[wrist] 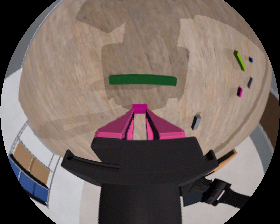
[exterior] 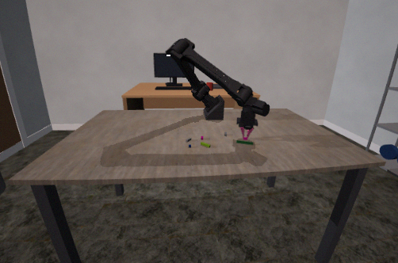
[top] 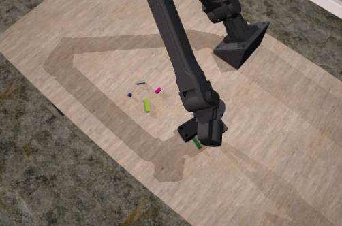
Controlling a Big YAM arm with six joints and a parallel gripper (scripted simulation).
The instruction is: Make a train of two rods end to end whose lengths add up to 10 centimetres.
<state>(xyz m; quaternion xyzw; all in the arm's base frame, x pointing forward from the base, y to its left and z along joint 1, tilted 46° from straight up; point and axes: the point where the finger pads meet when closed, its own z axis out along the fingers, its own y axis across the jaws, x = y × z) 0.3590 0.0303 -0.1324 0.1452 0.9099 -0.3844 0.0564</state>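
Right now my hand is 40 mm short of the green rod, 20 mm to the left of it and 10 mm above it. Also, from my hand: blue rod: 290 mm to the right, 60 mm ahead, 10 mm below; then lime rod: 220 mm to the right, 60 mm ahead, 10 mm below.
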